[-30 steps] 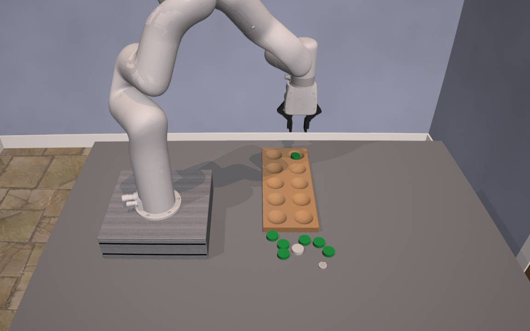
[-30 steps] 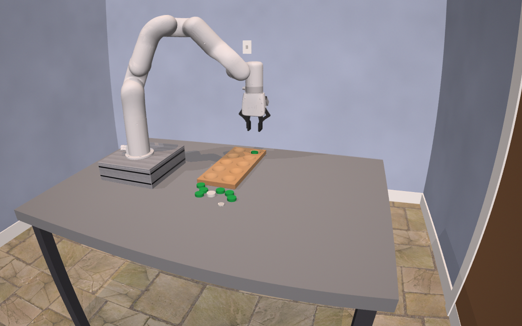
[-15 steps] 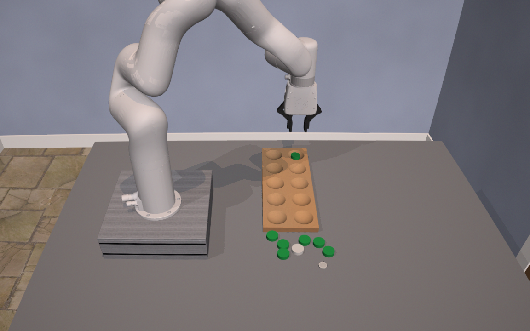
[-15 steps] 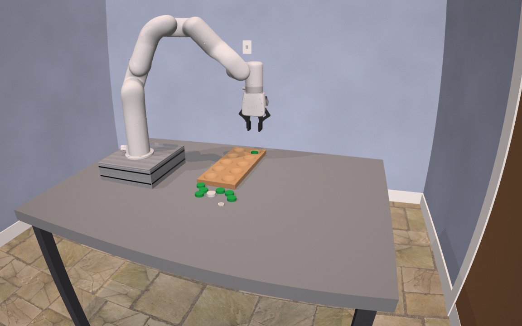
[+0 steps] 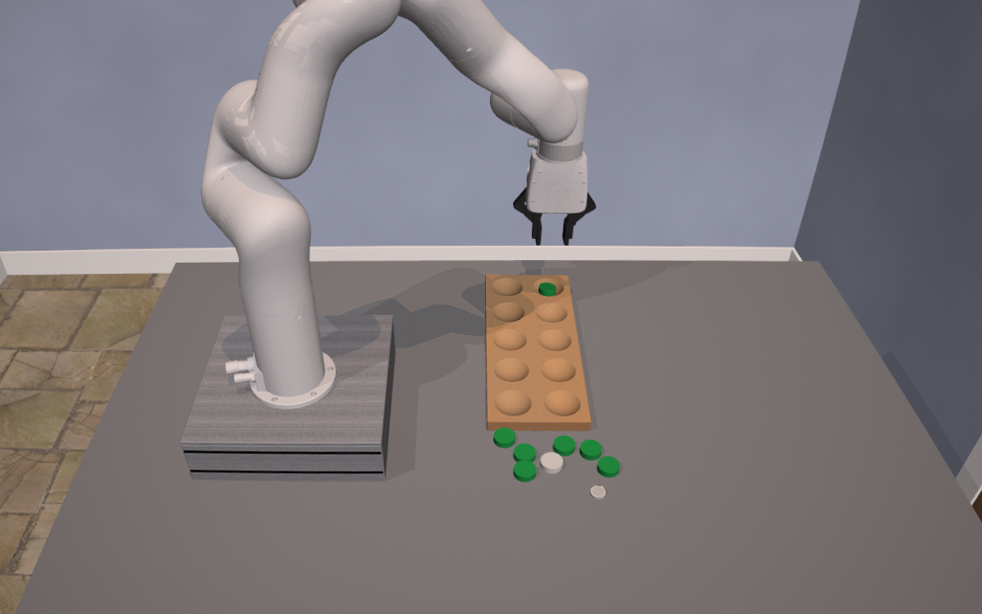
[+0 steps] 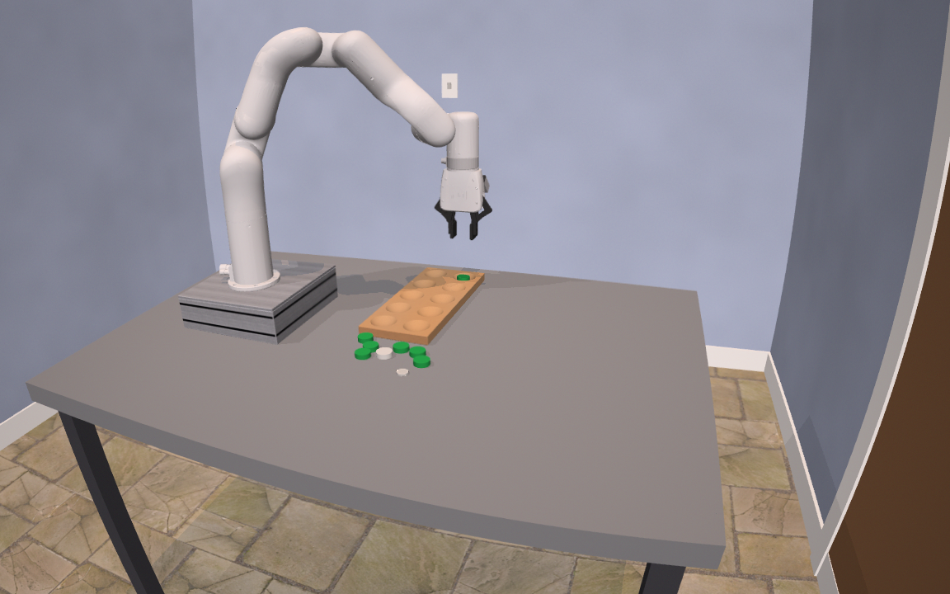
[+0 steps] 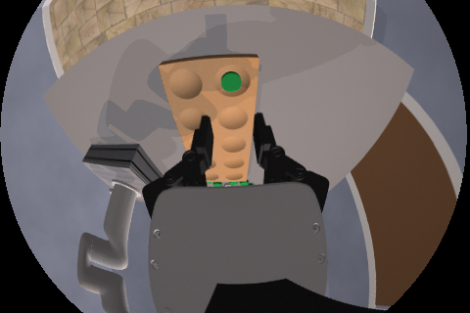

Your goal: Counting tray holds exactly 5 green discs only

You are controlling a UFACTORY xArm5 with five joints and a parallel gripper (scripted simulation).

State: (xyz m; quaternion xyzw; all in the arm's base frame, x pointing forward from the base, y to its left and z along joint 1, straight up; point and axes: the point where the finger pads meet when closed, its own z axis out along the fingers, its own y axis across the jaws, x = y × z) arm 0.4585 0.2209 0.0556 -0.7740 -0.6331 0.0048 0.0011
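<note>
Now: hand 60 mm past the smaller white disc, 460 mm to the left of it and 140 mm above it. Also, from my hand: wooden counting tray: 70 mm behind, 140 mm to the right, 130 mm below.
</note>
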